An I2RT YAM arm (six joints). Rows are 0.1 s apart.
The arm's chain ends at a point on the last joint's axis. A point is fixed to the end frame.
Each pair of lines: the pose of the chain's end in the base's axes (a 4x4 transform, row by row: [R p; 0 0 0 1], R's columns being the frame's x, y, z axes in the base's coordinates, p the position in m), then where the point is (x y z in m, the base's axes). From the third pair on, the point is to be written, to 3 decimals.
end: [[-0.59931 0.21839 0.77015 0.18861], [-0.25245 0.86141 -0.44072 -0.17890], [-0.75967 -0.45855 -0.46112 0.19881], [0 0 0 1]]
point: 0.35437 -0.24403 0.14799
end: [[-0.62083 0.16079 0.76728 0.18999], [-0.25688 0.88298 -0.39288 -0.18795], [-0.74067 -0.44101 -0.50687 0.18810], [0 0 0 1]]
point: 0.35600 -0.24421 0.12828
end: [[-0.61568 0.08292 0.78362 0.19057], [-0.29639 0.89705 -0.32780 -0.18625], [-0.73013 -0.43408 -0.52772 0.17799], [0 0 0 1]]
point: 0.359 -0.229 0.114
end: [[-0.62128 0.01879 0.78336 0.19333], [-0.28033 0.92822 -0.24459 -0.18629], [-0.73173 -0.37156 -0.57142 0.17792], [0 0 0 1]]
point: 0.362 -0.215 0.106
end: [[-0.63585 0.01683 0.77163 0.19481], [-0.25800 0.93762 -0.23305 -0.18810], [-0.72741 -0.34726 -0.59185 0.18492], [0 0 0 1]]
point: 0.362 -0.215 0.110
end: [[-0.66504 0.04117 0.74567 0.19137], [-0.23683 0.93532 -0.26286 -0.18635], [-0.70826 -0.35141 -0.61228 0.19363], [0 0 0 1]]
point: 0.355 -0.220 0.114
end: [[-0.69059 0.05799 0.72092 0.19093], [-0.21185 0.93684 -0.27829 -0.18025], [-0.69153 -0.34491 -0.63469 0.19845], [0 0 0 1]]
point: 0.351 -0.218 0.114
